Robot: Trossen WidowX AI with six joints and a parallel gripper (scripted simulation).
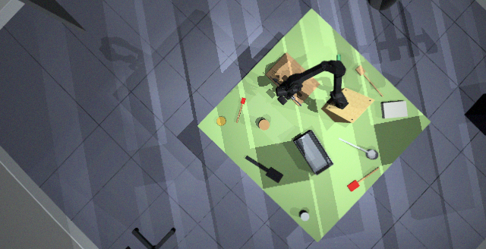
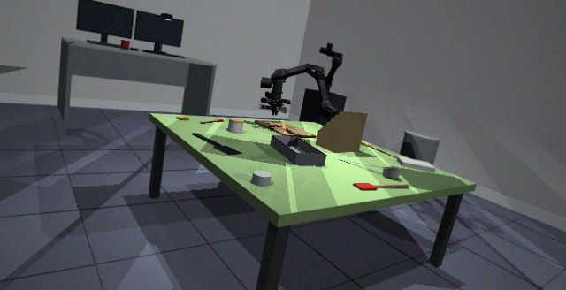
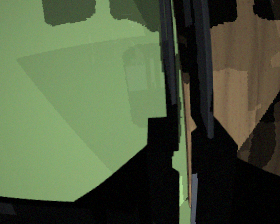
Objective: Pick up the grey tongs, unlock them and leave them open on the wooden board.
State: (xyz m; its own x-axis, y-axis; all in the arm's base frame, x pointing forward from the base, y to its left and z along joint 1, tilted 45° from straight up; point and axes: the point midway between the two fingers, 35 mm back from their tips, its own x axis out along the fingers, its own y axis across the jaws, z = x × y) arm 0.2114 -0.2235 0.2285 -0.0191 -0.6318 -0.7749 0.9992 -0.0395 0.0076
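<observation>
Right now the wooden board is 14 cm behind my gripper tip, 9 cm below it and 5 cm to the right of it. From my gripper tip the other things lie so: roasting tin: 45 cm to the left, 16 cm ahead, 7 cm below; then red-tipped stick: 30 cm ahead, 18 cm to the right, 10 cm below; then cork-topped jar: 28 cm ahead, 7 cm below, 3 cm to the left.
</observation>
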